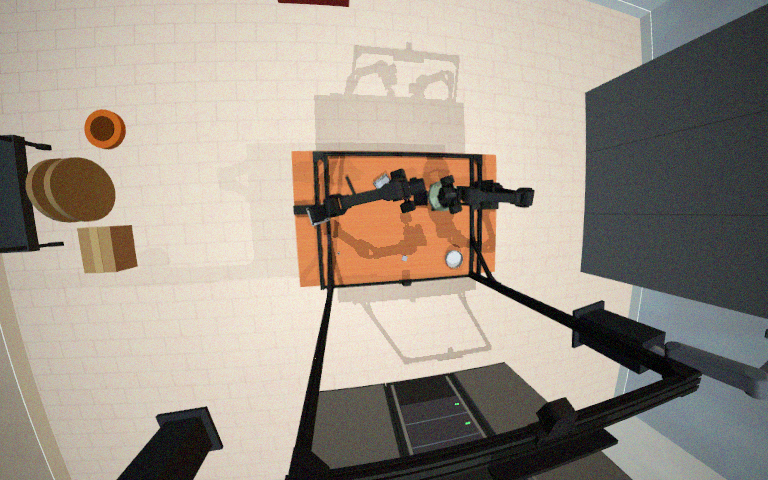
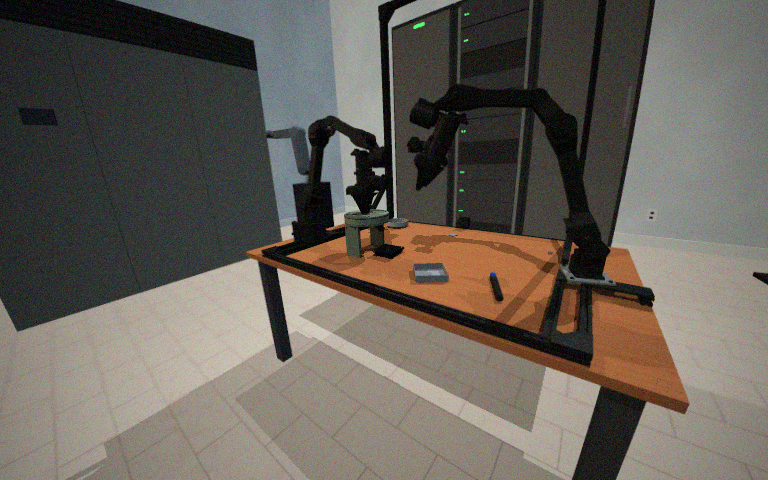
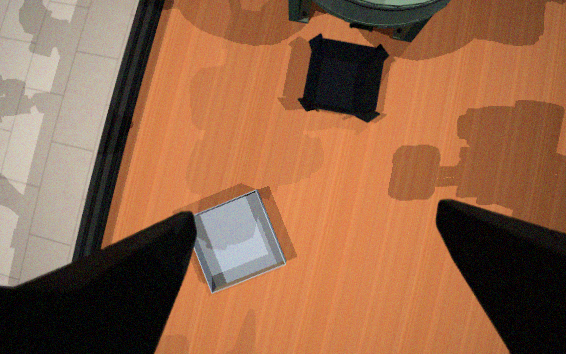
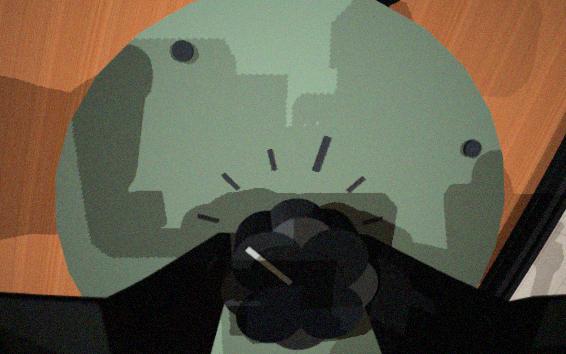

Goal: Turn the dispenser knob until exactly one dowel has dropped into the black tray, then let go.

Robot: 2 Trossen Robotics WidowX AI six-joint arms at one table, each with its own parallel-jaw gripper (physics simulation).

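Places are measured from the left arm's base along level axes (x right, y up, z back), in millimetres.
Where they show: left gripper, fingertip midpoint: [image 2: 421, 188] [image 3: 314, 217]; right gripper, fingertip midpoint: [image 2: 365, 212]; left arm's base, origin of the base link: [image 1: 317, 214] [image 2: 585, 273]; right arm's base, origin of the base link: [image 1: 486, 188] [image 2: 308, 222].
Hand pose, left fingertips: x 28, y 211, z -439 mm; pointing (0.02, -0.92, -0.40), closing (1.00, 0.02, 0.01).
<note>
Each offset is from my left fingertips to the centre of the thing.
The green round-topped dispenser {dx +80, dy -112, dz -222 mm} [image 1: 435, 198] [image 2: 353, 242] [image 3: 387, 14] [image 4: 280, 110] stands on legs. Its dark lobed knob {dx +80, dy -76, dz -222 mm} [image 4: 300, 280] bears a pale line that slants to the upper left; tick marks show on the disc beyond it. My right gripper [image 2: 365, 211] [image 4: 292, 246] is shut on the knob from above. The black tray {dx +59, dy -231, dz -135 mm} [image 2: 389, 250] [image 3: 345, 80] lies at the dispenser's foot; I see no dowel in it, but its inside is very dark. My left gripper [image 2: 420, 185] [image 3: 314, 217] is open and empty, high above the table beside the dispenser. The dispenser's inside is hidden.
A light grey square tray {dx -75, dy -233, dz +43 mm} [image 1: 381, 180] [image 2: 430, 275] [image 3: 240, 237] and a dark blue-tipped pen {dx -107, dy -235, dz +222 mm} [image 1: 349, 183] [image 2: 496, 287] lie on the table. A round silver dish {dx +472, dy -227, dz -235 mm} [image 1: 453, 259] [image 2: 398, 223] and a small pale object {dx +367, dy -241, dz +54 mm} [image 1: 404, 258] lie farther off. A black frame rail [image 2: 396, 292] runs along the table edge.
</note>
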